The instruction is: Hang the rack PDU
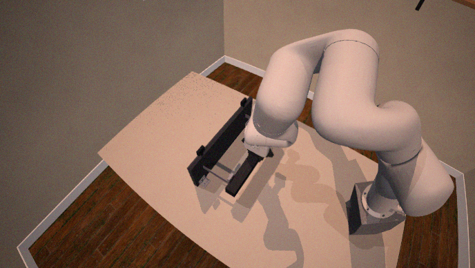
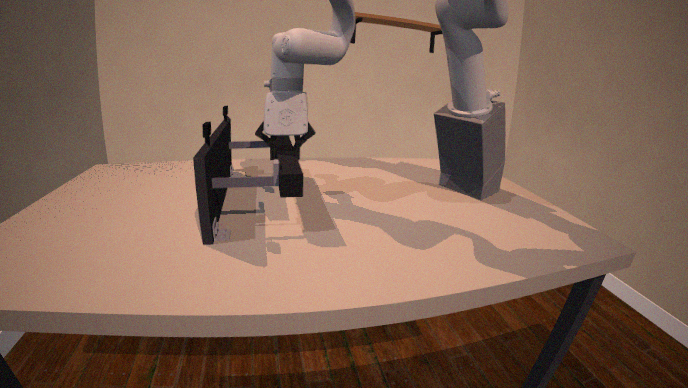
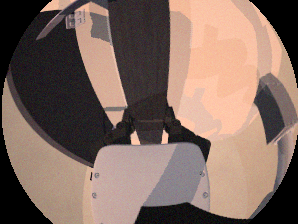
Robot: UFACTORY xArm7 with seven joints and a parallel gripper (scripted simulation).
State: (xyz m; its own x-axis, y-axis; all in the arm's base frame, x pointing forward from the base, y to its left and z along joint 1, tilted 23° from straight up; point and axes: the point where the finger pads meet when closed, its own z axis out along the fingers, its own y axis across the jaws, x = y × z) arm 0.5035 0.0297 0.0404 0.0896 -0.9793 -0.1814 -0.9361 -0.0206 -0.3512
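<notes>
Now: the rack PDU 2 cm ahead of my hand and 1 cm below it. Round my hand: black upright panel 16 cm ahead, 2 cm to the left, 2 cm below.
</notes>
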